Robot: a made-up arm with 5 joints.
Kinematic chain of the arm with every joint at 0, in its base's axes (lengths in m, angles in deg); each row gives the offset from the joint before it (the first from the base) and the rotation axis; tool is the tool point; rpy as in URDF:
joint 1: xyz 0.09 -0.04 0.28 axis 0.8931 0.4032 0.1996
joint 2: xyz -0.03 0 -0.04 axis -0.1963 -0.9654 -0.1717
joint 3: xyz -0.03 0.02 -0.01 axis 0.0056 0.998 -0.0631
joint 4: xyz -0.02 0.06 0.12 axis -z
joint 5: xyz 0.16 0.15 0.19 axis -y
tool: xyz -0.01 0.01 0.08 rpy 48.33 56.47 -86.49
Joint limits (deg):
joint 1: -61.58..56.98
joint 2: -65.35..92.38
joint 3: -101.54..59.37
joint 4: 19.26..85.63
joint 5: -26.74..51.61
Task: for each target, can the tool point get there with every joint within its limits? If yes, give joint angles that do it. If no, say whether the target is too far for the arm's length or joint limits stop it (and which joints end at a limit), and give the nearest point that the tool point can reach.
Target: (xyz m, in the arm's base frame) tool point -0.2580 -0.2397 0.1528
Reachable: no: joint limits stop it (at a limit: joint 1, joint 3, joint 4, joint 5) | nearest point -0.3117 -0.2137 0.0565 | short by 0.113 m
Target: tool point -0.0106 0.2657 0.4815
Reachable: yes | joints -40.81 76.15 40.72 44.67 -1.79
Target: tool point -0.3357 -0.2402 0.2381
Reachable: no: joint limits stop it (at a limit: joint 1, joint 3, joint 4, joint 5) | nearest point -0.3582 -0.2205 0.3009 | short by 0.070 m
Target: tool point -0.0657 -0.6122 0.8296
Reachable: no: too far | nearest point -0.0171 -0.3666 0.6147 | short by 0.330 m
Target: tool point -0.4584 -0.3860 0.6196
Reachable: no: too far | nearest point -0.2856 -0.2505 0.5268 | short by 0.238 m
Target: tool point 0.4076 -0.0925 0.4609
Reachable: yes | joints 35.07 -17.43 3.22 54.68 -5.75
